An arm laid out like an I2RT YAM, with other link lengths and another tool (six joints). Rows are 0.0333 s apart.
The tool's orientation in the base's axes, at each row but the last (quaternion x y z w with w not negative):
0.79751 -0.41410 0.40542 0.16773
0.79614 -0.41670 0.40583 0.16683
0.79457 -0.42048 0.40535 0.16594
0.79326 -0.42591 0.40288 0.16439
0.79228 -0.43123 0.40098 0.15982
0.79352 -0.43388 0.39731 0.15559
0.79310 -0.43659 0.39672 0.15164
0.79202 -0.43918 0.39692 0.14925
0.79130 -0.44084 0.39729 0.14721
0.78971 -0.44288 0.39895 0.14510
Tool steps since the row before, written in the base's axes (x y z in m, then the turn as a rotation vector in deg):
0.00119 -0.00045 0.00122 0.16 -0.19 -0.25
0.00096 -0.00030 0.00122 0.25 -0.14 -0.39
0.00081 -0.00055 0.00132 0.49 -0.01 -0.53
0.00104 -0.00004 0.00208 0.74 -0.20 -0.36
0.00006 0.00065 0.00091 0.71 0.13 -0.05
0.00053 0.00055 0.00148 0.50 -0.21 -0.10
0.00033 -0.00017 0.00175 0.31 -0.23 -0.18
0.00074 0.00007 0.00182 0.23 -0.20 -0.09
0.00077 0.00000 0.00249 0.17 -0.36 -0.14
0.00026 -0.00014 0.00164 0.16 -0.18 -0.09
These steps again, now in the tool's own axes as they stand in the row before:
0.00159 -0.00076 0.00013 -0.04 0.00 0.35
0.00143 -0.00068 -0.00008 -0.15 -0.09 0.45
0.00159 -0.00043 -0.00007 -0.25 -0.35 0.58
0.00197 -0.00099 -0.00075 0.06 -0.45 0.71
0.00036 -0.00051 -0.00093 0.11 -0.65 0.31
0.00099 -0.00089 -0.00100 0.20 -0.28 0.44
0.00153 -0.00036 -0.00085 0.09 -0.10 0.40
0.00156 -0.00085 -0.00084 0.12 -0.06 0.29
0.00212 -0.00092 -0.00121 0.15 0.08 0.38
0.00140 -0.00034 -0.00084 0.08 -0.02 0.24

